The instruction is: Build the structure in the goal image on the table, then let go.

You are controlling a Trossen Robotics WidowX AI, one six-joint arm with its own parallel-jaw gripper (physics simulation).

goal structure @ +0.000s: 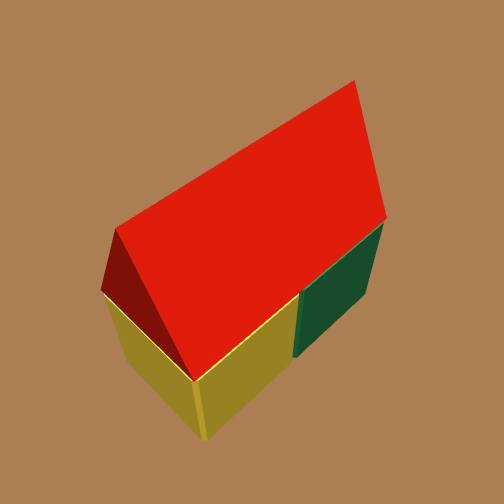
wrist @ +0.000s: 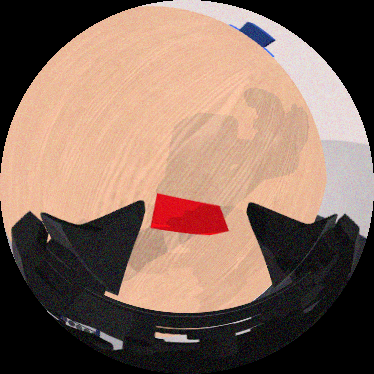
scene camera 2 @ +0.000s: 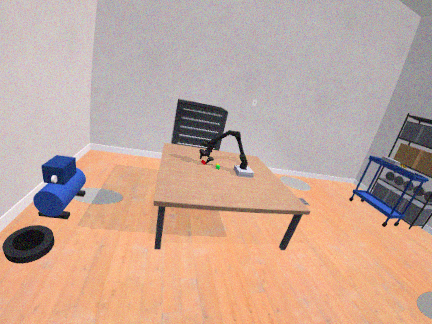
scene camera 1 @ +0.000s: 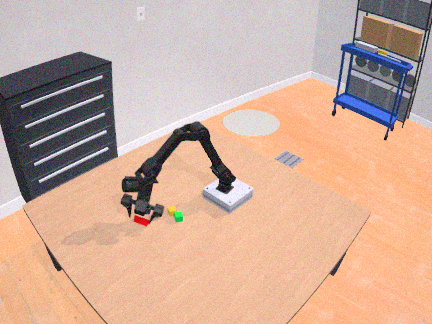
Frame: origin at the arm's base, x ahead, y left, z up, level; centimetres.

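Where they show: gripper, between the fingertips: (wrist: 198, 207) (scene camera 2: 202, 161) (scene camera 1: 139, 220); arm's base, origin of its link: (scene camera 2: 243, 168) (scene camera 1: 224, 188).
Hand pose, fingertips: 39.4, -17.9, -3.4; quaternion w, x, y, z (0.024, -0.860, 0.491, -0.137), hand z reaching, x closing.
Note:
Each offset is from my fingertips to the centre of the thing, as dx, dy, dz. Level surfaces: height alone.
A red oblong block @(-2.2, -0.6, -1.4) (scene camera 1: 142, 220) (scene camera 2: 203, 162) (wrist: 189, 216) lies on the wooden table @(dz -2.1) (scene camera 1: 240, 270) (scene camera 2: 225, 192). My gripper (scene camera 1: 141, 218) (scene camera 2: 206, 160) (wrist: 198, 207) is open wide and points down over the red block. In the wrist view one finger stands beyond each short end of the block, with a gap on both sides. A green cube @(-13.9, +11.1, -0.5) (scene camera 1: 178, 216) (scene camera 2: 218, 167) and a yellow cube @(-14.9, +6.6, -0.5) (scene camera 1: 172, 210) lie close together between the gripper and the arm's base; whether they touch is too small to tell. The two cubes do not show in the wrist view.
The arm's pale base plate (scene camera 1: 230, 199) (scene camera 2: 244, 172) stands on the table, to the right of the cubes. A dark drawer cabinet (scene camera 1: 65, 125) (scene camera 2: 200, 122) stands behind the table. A blue cart (scene camera 1: 370, 112) (scene camera 2: 380, 200) and a blue compressor (scene camera 2: 60, 192) stand on the floor away from the table.

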